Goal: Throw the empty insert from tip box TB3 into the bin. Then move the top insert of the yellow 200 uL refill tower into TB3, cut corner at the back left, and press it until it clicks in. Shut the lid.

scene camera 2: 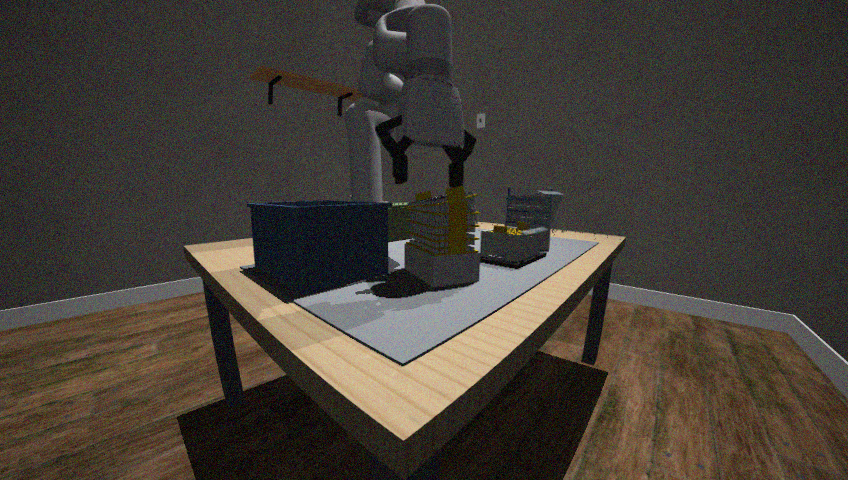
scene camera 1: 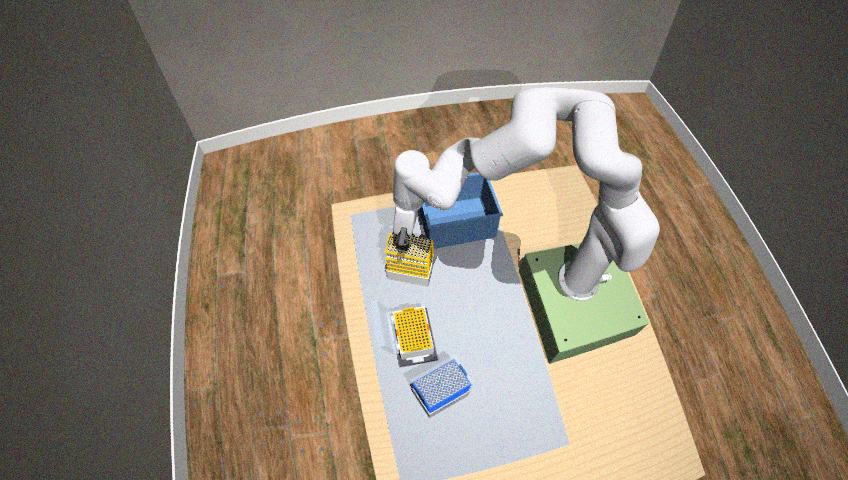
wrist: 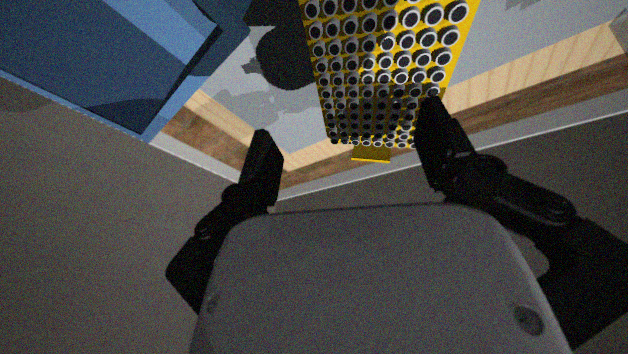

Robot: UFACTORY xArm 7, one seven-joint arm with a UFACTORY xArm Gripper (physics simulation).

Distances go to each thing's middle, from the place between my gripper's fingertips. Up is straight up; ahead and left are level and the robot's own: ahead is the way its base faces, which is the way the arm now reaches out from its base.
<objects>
The blue bin (scene camera 2: 310,246) lies 16 cm behind my hand, 12 cm to the right of it and 9 cm below it. From my hand the other things lie so: clear lid (scene camera 1: 384,323): 7 cm ahead, 25 cm to the left, 4 cm below.
</objects>
